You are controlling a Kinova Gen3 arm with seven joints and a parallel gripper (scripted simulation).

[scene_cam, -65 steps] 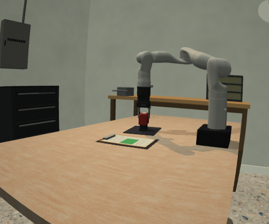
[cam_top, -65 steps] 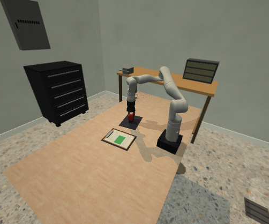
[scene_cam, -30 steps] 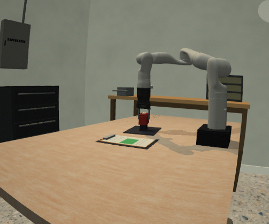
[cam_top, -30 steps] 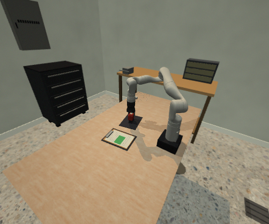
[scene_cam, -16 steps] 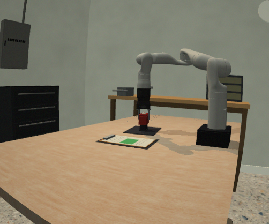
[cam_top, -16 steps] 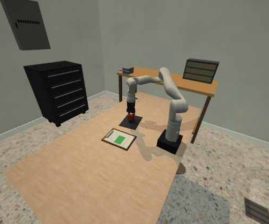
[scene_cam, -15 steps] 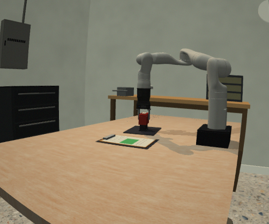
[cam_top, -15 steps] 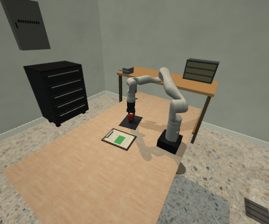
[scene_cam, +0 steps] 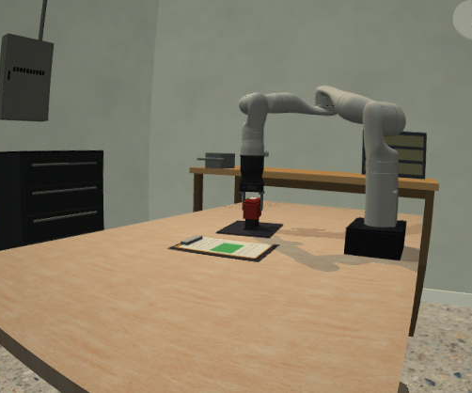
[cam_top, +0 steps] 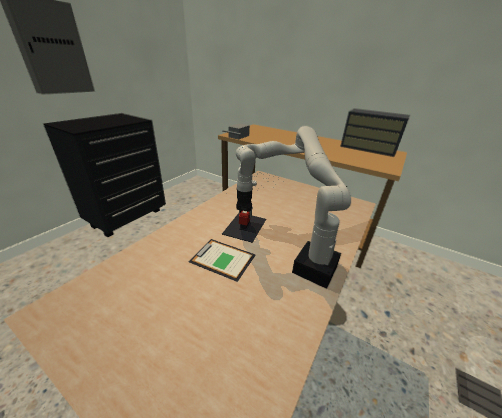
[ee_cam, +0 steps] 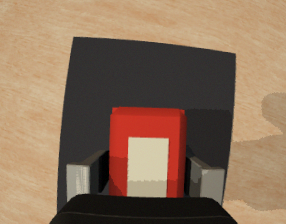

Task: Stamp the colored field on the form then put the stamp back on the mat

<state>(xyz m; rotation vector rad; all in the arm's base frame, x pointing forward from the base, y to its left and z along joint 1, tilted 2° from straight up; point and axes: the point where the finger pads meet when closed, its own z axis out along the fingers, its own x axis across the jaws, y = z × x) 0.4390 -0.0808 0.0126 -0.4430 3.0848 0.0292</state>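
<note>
The red stamp is 30 mm below my hand. From my hand the other things lie so: clipboard: 280 mm to the left, 80 mm below, 50 mm behind; then dark mat: 80 mm below.
</note>
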